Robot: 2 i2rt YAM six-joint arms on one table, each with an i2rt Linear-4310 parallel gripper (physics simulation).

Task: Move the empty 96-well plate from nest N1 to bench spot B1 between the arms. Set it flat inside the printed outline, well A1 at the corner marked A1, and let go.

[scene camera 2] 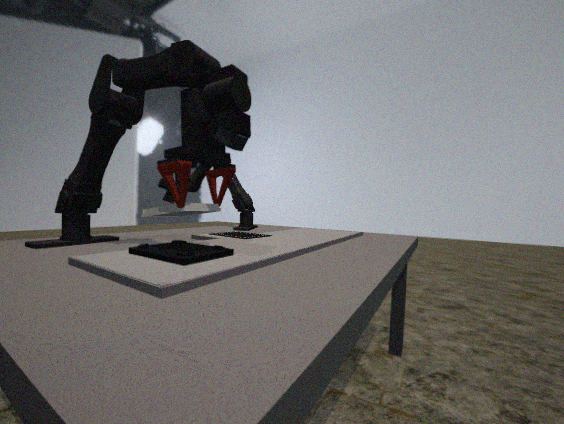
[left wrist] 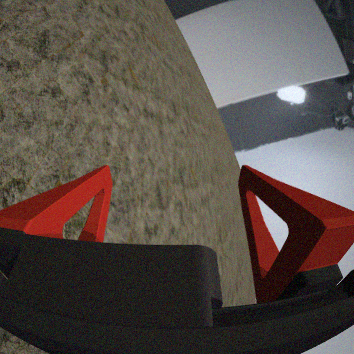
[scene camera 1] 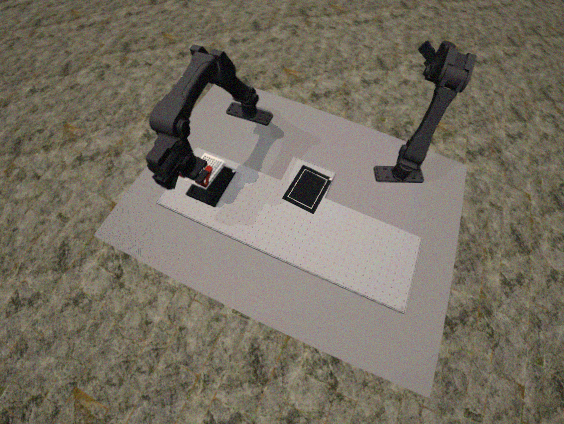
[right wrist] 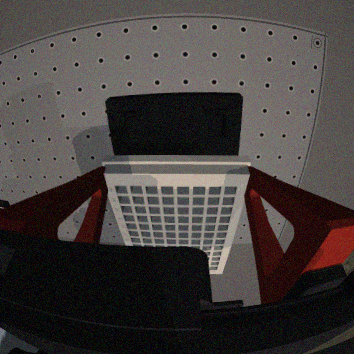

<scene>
left gripper: open, holds nothing
right gripper: holds a white well plate (right wrist: 158, 200)
</scene>
